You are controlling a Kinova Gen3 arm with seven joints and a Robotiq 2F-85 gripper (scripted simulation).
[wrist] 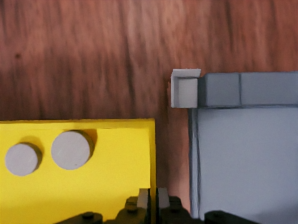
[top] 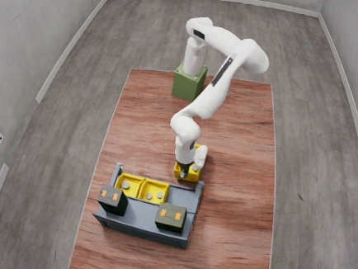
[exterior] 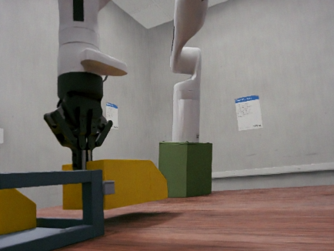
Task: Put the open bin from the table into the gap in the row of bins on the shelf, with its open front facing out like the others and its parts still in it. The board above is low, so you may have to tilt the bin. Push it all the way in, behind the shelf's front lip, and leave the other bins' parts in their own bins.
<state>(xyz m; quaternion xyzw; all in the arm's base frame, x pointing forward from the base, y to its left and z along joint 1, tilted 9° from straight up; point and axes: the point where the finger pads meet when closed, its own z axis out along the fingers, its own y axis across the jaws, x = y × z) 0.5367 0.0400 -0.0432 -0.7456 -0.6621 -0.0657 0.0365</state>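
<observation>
My hand is 60 mm past the grey disc part, 60 mm above it and 30 mm to the right of it. Round my hand: grey shelf 140 mm ahead, 130 mm to the right, 30 mm below.
</observation>
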